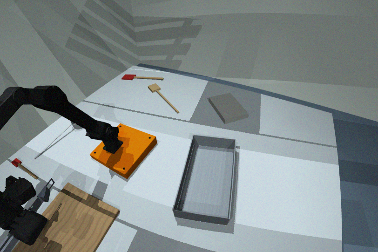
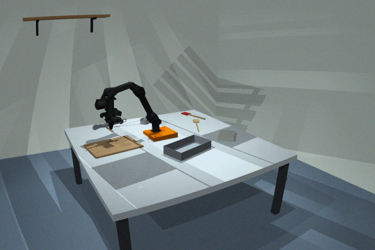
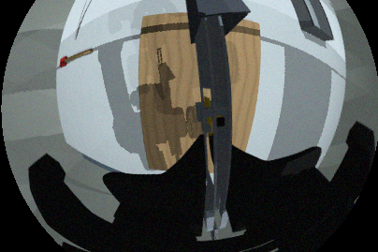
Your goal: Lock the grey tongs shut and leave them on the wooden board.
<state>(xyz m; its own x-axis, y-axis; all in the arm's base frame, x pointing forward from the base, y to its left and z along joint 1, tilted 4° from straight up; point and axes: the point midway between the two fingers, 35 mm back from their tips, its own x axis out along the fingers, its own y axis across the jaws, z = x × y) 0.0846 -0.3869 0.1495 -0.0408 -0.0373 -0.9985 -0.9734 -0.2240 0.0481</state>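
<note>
My gripper tip is 120 mm above the wooden board. Round my gripper tip: beige block (260 mm ahead, 820 mm to the left, 120 mm below); then roasting tin (310 mm ahead, 420 mm to the left, 100 mm below); then red spatula (340 mm behind, 910 mm to the left, 120 mm below).
</note>
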